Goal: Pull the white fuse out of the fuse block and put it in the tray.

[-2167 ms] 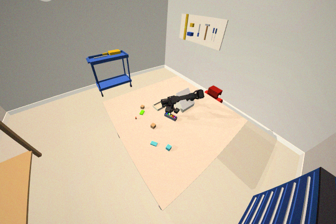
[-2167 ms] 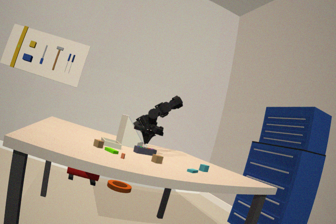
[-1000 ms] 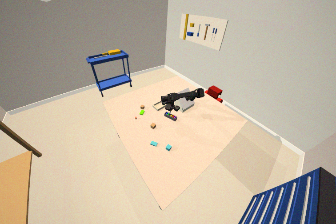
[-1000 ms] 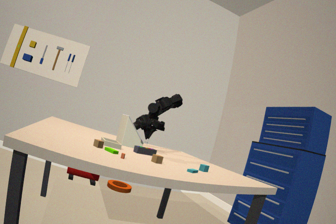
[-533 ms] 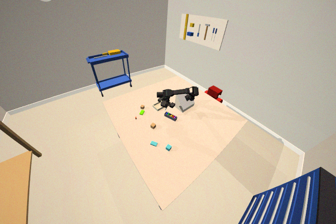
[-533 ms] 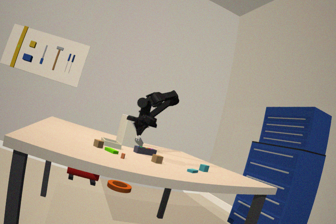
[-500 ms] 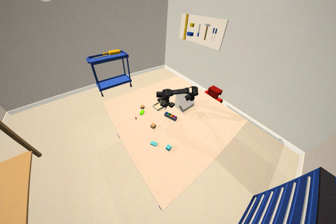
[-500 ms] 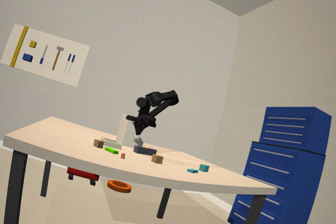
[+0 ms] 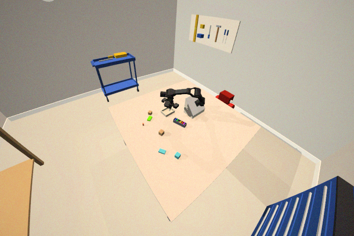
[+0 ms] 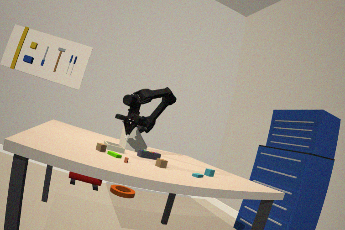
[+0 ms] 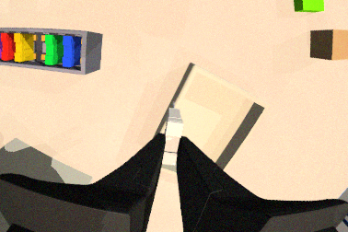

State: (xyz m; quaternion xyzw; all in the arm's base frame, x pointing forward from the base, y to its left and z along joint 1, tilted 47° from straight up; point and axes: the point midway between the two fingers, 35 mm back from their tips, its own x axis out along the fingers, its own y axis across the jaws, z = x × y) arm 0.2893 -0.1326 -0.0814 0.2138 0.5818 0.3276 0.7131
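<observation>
Right now my gripper tip is 100 mm above the shallow tray, 60 mm to the left of it and 20 mm past it. Round my gripper tip: green fuse: 130 mm to the left, 80 mm below, 10 mm ahead; then white fuse: 10 mm below; then blue fuse: 110 mm to the left, 80 mm below, 10 mm ahead.
</observation>
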